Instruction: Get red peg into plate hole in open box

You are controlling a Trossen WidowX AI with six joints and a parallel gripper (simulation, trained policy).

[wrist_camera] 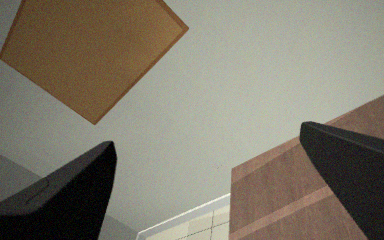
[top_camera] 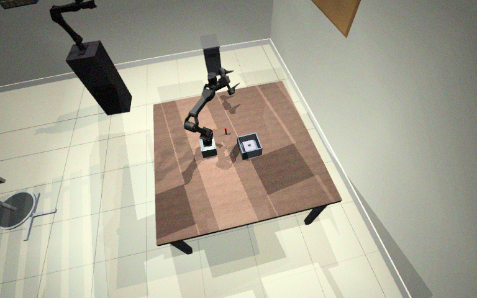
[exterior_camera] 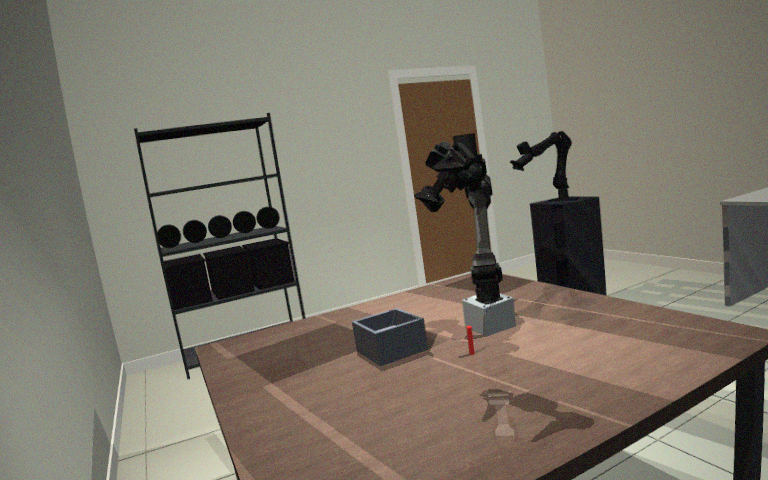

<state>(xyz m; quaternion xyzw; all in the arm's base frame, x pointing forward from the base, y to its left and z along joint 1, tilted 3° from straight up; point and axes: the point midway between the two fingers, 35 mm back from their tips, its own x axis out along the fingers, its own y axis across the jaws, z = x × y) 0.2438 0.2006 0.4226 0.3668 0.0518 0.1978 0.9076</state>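
My gripper tip is now 46 cm above the red peg, 13 cm past it and 10 cm to the left of it. From my gripper tip the other things lie so: grey box (47 cm below, 29 cm to the right, 3 cm ahead).
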